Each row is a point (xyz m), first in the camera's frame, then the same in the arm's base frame.
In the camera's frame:
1: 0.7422 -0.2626 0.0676
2: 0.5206 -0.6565 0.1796
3: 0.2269 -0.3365 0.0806
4: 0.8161 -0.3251 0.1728
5: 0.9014 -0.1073 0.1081
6: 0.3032 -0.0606 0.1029
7: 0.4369 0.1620 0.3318
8: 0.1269 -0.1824 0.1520
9: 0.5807 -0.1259 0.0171
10: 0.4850 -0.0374 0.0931
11: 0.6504 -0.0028 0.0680
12: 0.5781 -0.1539 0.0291
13: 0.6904 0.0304 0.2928
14: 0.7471 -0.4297 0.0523
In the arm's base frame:
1: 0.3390 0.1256 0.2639
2: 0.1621 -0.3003 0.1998
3: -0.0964 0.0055 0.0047
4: 0.3620 0.0511 0.3836
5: 0.4292 0.2838 0.3978
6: -0.0891 0.2778 0.0955
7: -0.1238 0.4638 0.3854
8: -0.2432 0.1339 0.0334
9: 0.2016 0.2547 0.1552
10: 0.0675 0.3184 0.1822
11: 0.2156 0.3715 0.2488
12: 0.1984 0.2248 0.1608
13: 0.1350 0.3649 0.4649
14: 0.3793 -0.0344 0.2332

